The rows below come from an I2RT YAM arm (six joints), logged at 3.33 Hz.
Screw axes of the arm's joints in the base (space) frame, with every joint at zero. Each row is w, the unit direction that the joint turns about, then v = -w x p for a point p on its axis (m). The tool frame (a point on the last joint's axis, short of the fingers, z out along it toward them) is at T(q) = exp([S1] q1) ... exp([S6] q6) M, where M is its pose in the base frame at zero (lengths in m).
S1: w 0 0 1 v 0 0 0
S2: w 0 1 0 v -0.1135 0 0.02
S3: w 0 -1 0 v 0.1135 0 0.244
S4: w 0 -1 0 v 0.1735 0 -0.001
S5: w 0 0 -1 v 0 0.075 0
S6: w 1 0 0 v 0 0.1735 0
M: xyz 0.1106 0 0.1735 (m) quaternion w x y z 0.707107 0 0.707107 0
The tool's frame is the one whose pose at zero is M.
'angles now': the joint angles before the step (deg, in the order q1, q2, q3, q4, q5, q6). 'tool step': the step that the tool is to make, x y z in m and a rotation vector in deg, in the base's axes. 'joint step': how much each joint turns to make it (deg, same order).
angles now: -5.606, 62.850, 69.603, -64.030, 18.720, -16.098
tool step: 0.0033, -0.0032, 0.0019, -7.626, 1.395, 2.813
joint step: -0.012, 0.170, -0.161, 2.260, 4.868, -7.114
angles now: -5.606, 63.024, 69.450, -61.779, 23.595, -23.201
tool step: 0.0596, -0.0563, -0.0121, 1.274, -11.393, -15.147
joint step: -10.763, 11.369, 1.699, 18.148, 0.118, 6.086
